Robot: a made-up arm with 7 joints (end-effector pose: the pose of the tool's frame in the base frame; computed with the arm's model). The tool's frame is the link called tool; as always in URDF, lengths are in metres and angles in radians. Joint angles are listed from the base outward.
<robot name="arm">
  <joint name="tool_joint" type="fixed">
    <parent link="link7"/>
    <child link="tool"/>
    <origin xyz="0 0 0" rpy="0 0 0"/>
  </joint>
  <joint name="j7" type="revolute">
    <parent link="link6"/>
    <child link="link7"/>
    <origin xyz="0 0 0" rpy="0 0 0"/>
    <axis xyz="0 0 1"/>
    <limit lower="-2.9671" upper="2.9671" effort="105" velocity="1.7"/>
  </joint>
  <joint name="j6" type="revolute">
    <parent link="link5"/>
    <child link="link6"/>
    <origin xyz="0 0 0" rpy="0 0 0"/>
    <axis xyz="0 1 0"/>
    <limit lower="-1.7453" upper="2.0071" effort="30" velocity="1.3"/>
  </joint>
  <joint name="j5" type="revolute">
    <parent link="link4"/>
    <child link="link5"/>
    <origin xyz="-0.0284 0 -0.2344" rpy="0 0 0"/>
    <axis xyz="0 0 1"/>
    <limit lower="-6.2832" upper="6.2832" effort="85" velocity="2.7"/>
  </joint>
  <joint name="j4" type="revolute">
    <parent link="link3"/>
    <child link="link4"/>
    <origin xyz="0.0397 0 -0.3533" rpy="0 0 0"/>
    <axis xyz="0 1 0"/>
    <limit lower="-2.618" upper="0.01" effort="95" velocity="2"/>
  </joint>
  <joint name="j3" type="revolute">
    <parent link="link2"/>
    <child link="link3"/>
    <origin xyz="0 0 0" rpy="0 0 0"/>
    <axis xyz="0 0 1"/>
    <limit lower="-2.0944" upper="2.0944" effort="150" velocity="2.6"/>
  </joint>
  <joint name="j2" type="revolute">
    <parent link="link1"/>
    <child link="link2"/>
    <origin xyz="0 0 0" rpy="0 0 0"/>
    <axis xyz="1 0 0"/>
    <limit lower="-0.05" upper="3.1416" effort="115" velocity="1.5"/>
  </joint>
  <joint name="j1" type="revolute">
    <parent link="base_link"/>
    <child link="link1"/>
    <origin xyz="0 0 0" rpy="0 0 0"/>
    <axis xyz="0 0.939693 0.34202"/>
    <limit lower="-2.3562" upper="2.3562" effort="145" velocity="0.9"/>
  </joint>
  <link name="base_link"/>
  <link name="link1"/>
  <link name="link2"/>
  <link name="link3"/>
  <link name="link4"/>
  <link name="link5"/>
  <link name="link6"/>
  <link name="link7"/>
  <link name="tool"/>
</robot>
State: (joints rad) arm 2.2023 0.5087 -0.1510 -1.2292 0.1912 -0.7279 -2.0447
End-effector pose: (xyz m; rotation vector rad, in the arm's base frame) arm -0.5168 0.0093 0.0784 -0.0796 0.4366 -1.9122
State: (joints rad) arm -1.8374 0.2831 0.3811 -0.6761 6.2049 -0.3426 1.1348
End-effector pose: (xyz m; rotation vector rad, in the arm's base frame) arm 0.4969 -0.0775 0.2844 -1.6276 -2.3191 0.1769
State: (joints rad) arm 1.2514 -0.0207 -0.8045 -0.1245 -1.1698 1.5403 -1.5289
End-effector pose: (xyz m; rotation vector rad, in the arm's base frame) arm -0.5029 -0.1588 -0.2664 1.0161 -1.3679 1.9273
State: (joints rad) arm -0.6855 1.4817 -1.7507 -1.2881 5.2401 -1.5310 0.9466
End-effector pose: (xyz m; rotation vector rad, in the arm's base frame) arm 0.2291 0.3994 -0.2300 -1.0940 0.3485 -1.6993
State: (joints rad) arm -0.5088 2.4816 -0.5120 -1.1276 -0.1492 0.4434 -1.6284
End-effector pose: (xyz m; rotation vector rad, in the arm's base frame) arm 0.1061 0.3586 0.3838 1.9021 2.0622 -1.1767
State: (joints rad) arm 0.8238 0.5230 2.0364 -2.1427 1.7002 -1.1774 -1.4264
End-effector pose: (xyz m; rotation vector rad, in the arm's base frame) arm -0.2292 0.2691 0.0363 -2.1491 1.1442 -0.5249
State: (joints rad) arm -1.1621 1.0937 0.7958 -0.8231 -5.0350 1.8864 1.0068
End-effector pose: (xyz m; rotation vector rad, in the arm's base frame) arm 0.3280 0.4331 0.1625 -1.3979 -0.3960 0.9194
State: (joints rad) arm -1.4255 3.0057 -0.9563 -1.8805 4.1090 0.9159 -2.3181
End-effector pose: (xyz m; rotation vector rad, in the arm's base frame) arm -0.1454 0.2584 0.2851 0.5762 -2.2925 -1.0061
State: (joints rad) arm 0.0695 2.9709 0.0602 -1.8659 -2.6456 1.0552 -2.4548
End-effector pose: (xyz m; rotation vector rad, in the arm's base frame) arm 0.2905 0.0436 0.2922 -0.1021 -0.7830 -2.1575
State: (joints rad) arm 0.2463 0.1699 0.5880 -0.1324 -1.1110 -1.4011 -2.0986
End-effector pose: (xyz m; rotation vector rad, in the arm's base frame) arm -0.1081 0.1198 -0.5685 1.2363 -0.9488 -2.2884
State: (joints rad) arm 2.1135 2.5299 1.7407 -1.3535 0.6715 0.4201 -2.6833
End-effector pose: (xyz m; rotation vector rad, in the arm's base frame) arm 0.4162 0.2613 -0.1169 -1.0763 -0.5605 2.2969
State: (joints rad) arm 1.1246 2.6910 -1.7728 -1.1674 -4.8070 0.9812 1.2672
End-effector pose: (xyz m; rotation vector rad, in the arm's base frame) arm 0.1205 0.4360 0.2778 2.7358 0.8222 0.5318
